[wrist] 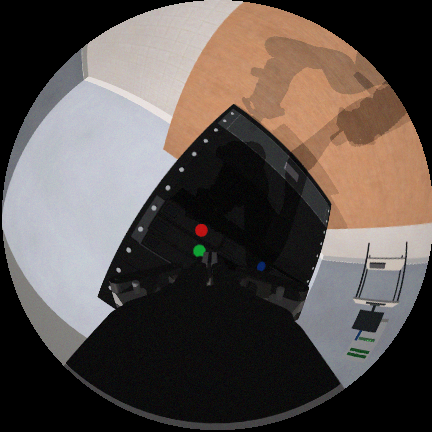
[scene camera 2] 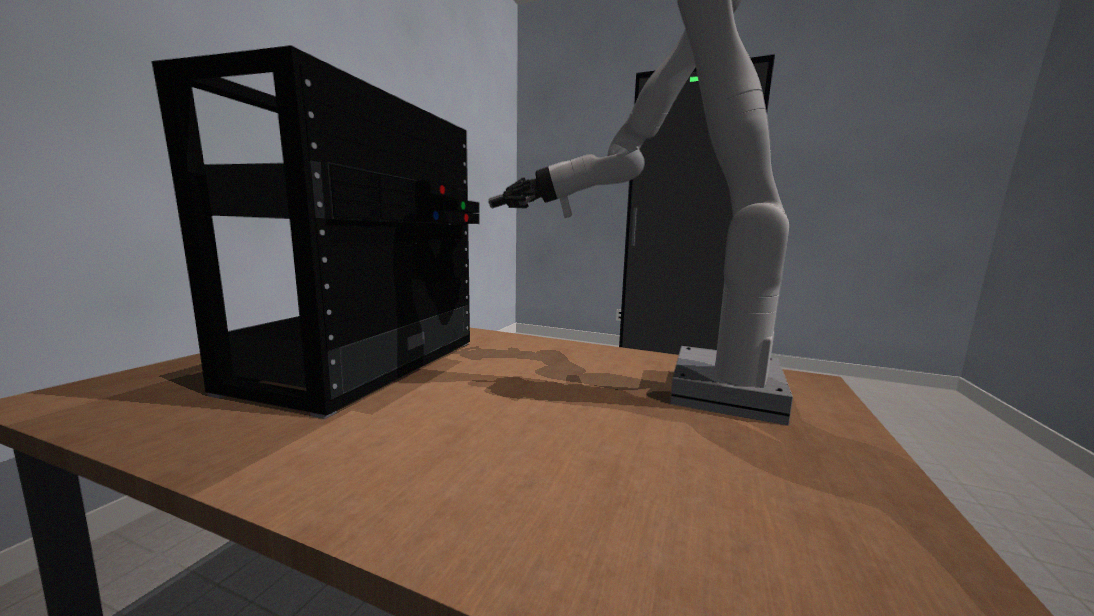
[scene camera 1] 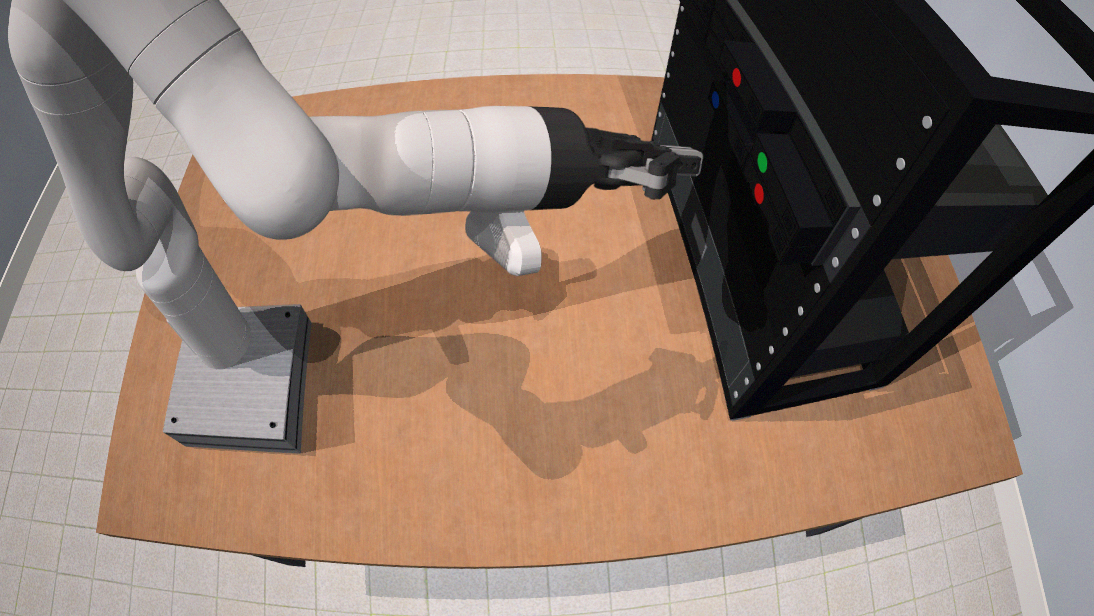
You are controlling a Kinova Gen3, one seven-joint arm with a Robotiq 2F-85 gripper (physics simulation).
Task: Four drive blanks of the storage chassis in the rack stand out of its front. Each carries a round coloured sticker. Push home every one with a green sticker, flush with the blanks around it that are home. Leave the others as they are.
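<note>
The storage chassis (scene camera 1: 844,219) (scene camera 2: 355,191) sits in the black rack (scene camera 1: 982,107) (scene camera 2: 294,229), with dark blanks standing out of its front. One bears a green sticker (scene camera 1: 761,162) (scene camera 2: 462,205) (wrist: 199,250). A lower red sticker (scene camera 1: 758,193) (scene camera 2: 465,218) (wrist: 201,230) is right beside it. An upper red sticker (scene camera 1: 736,77) (scene camera 2: 441,189) and a blue sticker (scene camera 1: 715,99) (scene camera 2: 435,215) (wrist: 261,266) mark two others. The upper red sticker does not show in the wrist view. My gripper (scene camera 1: 692,160) (scene camera 2: 496,201) (wrist: 209,260) is shut and empty, in front of the chassis, apart from the blanks.
The rack stands on the wooden table (scene camera 1: 535,505) (scene camera 2: 581,474). The arm's base plate (scene camera 1: 229,401) (scene camera 2: 731,397) is bolted at the table's other end. A grey lower panel (scene camera 2: 382,355) closes the rack's bottom front. Shadows of the arm fall on the table and rack front.
</note>
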